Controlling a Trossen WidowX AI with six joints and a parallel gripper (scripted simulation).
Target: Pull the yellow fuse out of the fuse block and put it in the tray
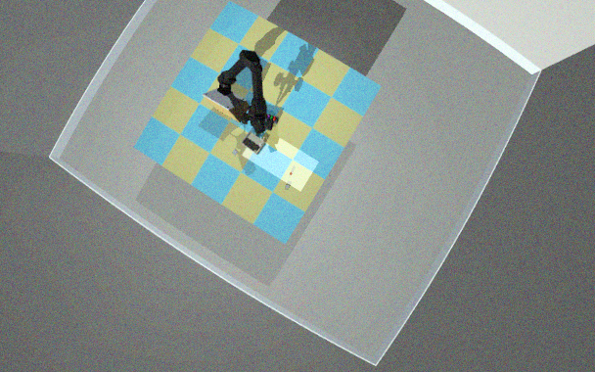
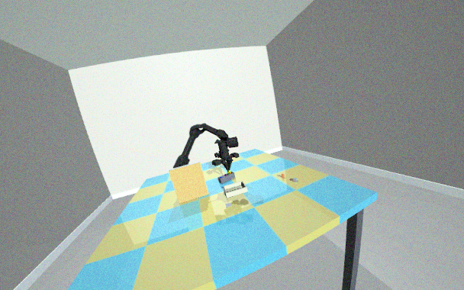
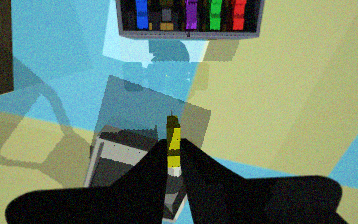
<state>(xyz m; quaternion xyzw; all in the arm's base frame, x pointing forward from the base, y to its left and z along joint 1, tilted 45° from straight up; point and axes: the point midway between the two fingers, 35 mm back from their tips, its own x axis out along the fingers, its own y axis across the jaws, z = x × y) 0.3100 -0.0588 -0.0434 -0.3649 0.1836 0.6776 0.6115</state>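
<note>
Right now the tray is 1 cm behind my gripper tip, 11 cm to the right of it and 10 cm below it. The rest, counted from my gripper tip: yellow fuse: 1 cm below.
</note>
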